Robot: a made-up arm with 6 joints. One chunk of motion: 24 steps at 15 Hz.
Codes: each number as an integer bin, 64 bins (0 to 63) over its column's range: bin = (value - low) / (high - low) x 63, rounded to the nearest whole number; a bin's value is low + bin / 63 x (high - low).
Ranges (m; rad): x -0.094..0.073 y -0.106..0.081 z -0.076..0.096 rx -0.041..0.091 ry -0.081..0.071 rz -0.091..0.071
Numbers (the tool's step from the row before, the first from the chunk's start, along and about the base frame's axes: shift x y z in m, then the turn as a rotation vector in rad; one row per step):
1: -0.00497 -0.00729 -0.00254 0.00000 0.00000 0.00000
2: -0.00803 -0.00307 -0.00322 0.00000 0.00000 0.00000
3: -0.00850 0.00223 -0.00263 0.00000 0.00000 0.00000
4: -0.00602 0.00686 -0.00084 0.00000 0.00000 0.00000
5: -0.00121 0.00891 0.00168 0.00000 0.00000 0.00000
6: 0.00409 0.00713 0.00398 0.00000 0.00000 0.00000
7: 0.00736 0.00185 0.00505 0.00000 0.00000 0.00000
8: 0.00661 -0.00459 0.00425 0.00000 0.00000 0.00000
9: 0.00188 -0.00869 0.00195 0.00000 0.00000 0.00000
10: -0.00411 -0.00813 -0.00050 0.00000 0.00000 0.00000
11: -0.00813 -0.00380 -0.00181 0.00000 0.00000 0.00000
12: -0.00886 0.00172 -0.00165 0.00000 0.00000 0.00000
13: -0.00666 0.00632 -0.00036 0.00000 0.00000 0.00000
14: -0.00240 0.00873 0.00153 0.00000 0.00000 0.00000
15: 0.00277 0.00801 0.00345 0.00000 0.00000 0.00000
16: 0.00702 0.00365 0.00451 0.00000 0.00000 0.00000
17: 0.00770 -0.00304 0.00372 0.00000 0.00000 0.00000
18: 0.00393 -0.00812 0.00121 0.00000 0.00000 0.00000
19: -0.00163 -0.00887 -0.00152 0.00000 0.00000 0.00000
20: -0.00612 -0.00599 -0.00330 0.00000 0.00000 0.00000
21: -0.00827 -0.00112 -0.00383 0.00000 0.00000 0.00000
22: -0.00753 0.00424 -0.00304 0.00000 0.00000 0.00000
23: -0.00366 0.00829 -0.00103 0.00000 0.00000 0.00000
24: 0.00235 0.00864 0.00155 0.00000 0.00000 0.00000
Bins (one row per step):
1: 34 33 27 20 34 35
2: 32 35 27 20 34 35
3: 32 36 27 20 34 35
4: 33 38 28 20 34 35
5: 35 39 28 20 34 35
6: 37 38 29 20 34 35
7: 38 36 30 20 34 35
8: 38 34 29 20 34 35
9: 36 33 29 20 34 35
10: 34 33 28 20 34 35
11: 32 34 27 20 34 35
12: 32 36 27 20 34 35
13: 33 38 28 20 34 35
14: 35 39 28 20 34 35
15: 37 38 29 20 34 35
16: 38 37 29 20 34 35
17: 38 35 29 20 34 35
18: 37 33 28 20 34 35
19: 35 33 27 20 34 35
20: 33 34 27 20 34 35
21: 32 35 26 20 34 35
22: 33 37 27 20 34 35
23: 34 39 27 20 34 35
24: 36 39 28 20 34 35

